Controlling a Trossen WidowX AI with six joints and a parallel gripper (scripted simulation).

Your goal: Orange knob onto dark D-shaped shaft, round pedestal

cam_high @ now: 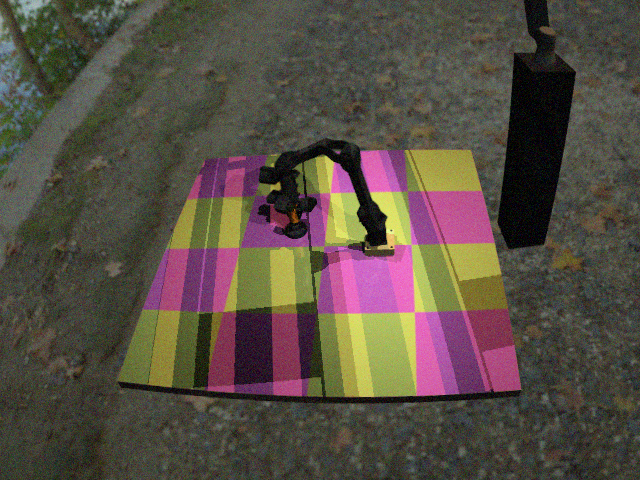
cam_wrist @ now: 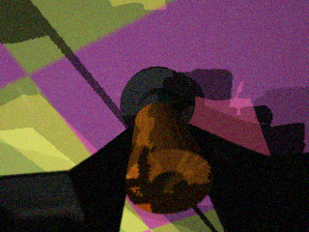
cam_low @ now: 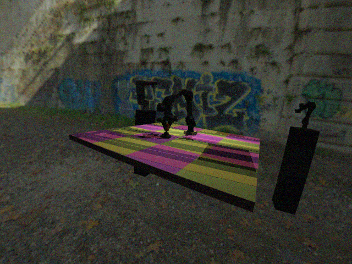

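Right now the orange knob is 20 mm above my gripper tip. Also, from my gripper tip: pedestal 40 mm below.
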